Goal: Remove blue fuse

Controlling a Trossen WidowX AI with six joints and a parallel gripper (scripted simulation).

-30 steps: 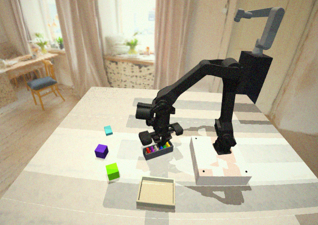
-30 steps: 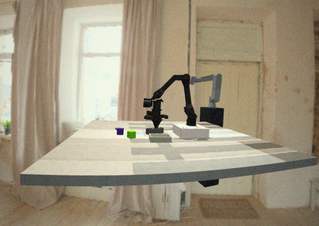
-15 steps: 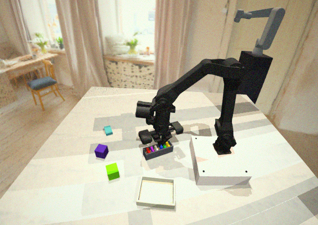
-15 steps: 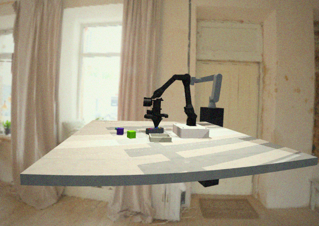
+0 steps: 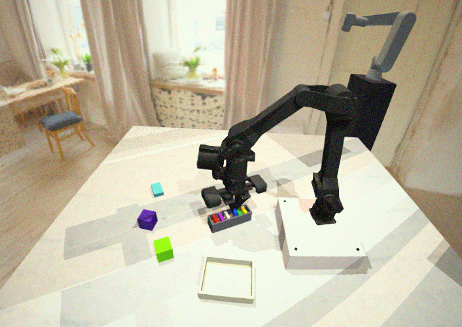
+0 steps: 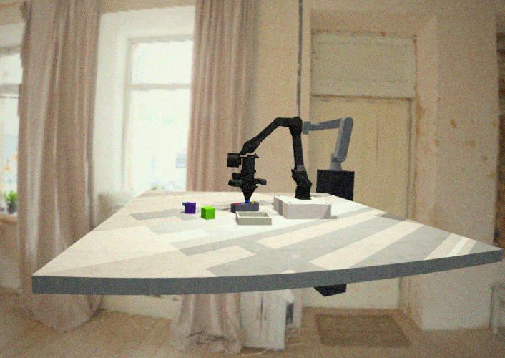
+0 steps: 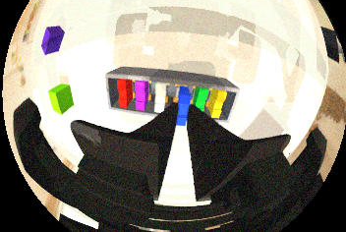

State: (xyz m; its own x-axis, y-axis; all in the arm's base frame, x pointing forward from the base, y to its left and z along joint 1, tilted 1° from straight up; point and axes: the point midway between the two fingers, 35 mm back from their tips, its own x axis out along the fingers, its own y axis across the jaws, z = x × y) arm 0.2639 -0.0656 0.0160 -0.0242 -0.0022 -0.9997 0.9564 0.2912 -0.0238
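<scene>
The cream tray is 4 cm ahead of my gripper tip, 19 cm to the left of it and 5 cm below it. From my gripper tip the other things lie so: blue fuse: 1 cm below.
</scene>
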